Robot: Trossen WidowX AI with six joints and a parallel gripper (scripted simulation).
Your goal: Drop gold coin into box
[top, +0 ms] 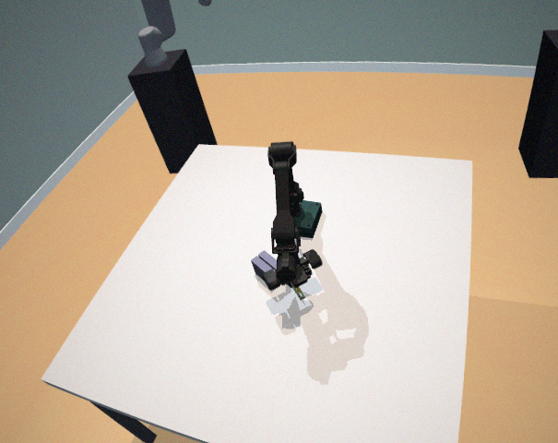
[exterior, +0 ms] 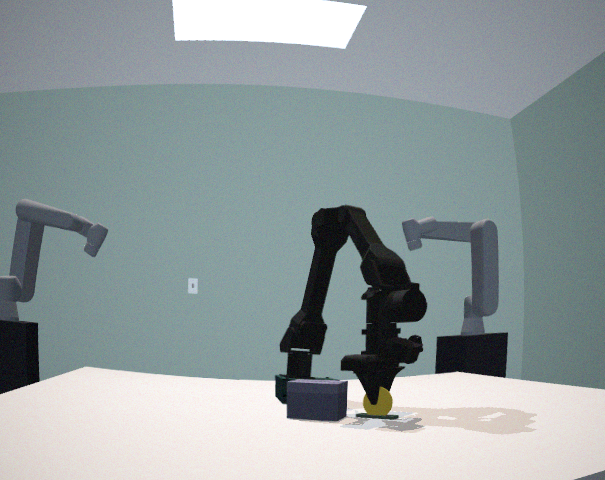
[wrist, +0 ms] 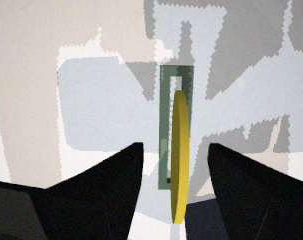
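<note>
My gripper tip is now right at the gold coin.
</note>
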